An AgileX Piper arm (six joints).
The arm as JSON. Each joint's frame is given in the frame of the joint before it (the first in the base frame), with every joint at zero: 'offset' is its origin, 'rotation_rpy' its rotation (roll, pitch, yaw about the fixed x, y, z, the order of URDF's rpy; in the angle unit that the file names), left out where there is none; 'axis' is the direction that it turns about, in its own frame. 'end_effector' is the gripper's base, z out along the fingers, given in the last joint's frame.
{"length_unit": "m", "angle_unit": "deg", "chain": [
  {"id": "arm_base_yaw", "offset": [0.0, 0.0, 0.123], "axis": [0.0, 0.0, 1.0]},
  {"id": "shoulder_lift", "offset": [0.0, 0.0, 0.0], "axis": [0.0, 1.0, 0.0]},
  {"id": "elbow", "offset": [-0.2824, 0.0, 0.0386], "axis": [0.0, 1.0, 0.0]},
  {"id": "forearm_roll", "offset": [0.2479, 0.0, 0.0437], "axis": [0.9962, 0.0, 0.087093]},
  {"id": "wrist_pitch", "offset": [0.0, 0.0, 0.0], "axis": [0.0, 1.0, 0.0]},
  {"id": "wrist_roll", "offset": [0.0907, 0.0, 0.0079], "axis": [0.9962, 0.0, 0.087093]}
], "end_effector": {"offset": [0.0, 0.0, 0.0], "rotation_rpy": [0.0, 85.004, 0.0]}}
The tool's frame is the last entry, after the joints.
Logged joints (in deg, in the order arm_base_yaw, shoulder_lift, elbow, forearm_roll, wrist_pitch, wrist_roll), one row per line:
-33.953 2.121 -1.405 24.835 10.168 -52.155
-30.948 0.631 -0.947 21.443 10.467 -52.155
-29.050 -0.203 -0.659 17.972 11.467 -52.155
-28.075 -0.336 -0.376 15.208 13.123 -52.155
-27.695 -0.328 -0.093 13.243 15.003 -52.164
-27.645 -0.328 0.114 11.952 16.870 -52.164
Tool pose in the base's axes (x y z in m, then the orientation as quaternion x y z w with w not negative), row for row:
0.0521 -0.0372 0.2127 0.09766 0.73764 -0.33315 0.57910
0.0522 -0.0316 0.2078 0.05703 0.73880 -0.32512 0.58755
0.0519 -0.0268 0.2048 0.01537 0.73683 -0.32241 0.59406
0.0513 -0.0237 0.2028 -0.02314 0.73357 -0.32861 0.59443
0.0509 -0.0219 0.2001 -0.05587 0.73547 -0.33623 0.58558
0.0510 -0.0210 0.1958 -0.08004 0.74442 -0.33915 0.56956
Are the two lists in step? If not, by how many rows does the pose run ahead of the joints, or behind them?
The pose runs 2 rows behind the joints: the pose in row i belongs to the joints in row i - 2.
